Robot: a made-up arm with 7 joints.
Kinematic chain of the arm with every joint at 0, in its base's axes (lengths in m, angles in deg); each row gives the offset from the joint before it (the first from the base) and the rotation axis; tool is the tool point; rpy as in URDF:
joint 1: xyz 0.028 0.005 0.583 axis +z
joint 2: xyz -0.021 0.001 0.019 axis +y
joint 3: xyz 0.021 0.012 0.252 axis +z
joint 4: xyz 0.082 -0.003 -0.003 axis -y
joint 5: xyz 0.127 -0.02 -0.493 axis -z
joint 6: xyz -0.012 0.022 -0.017 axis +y
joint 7: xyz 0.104 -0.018 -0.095 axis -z
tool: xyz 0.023 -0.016 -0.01 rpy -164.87 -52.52 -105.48
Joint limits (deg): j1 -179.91..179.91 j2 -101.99..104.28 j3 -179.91..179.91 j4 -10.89..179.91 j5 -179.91..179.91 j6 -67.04..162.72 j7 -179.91..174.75
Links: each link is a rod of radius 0.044 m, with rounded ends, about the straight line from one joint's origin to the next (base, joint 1, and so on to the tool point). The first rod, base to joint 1, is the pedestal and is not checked.
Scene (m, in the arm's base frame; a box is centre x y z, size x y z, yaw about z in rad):
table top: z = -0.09
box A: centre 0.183 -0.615 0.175 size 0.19 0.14 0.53 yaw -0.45
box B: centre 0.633 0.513 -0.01 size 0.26 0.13 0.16 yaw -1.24
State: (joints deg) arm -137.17 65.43 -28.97 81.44 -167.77 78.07 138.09
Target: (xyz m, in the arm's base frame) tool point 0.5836 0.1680 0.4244
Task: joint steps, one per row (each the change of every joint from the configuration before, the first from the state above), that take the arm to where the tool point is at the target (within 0.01 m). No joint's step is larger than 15 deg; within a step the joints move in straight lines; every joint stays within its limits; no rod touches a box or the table.
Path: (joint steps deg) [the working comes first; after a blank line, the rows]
Joints at the target: -105.80 104.28 67.32 24.94 -179.91 63.48 132.03
Straight joint move there: touches the table top.

1: 7.53 -4.64 4.75 -14.37 0.56 -14.48 3.53
2: 7.53 -4.65 4.75 -14.36 0.55 -14.48 3.53
3: 7.52 -4.64 4.75 -14.37 0.56 -14.47 3.53
4: 7.53 -4.64 4.75 -14.36 0.55 -14.48 3.53
5: 0.21 9.57 12.88 0.16 -2.39 7.22 -3.36
6: 0.21 9.57 12.89 0.16 -2.39 7.22 -3.37
7: 0.21 9.57 12.88 0.16 -2.40 7.22 -3.36
8: 0.21 9.57 12.88 0.16 -2.39 7.22 -3.37
9: 0.21 9.57 12.88 0.16 -2.40 7.22 -3.36
10: 0.21 9.57 12.88 0.16 -2.39 7.22 -3.36

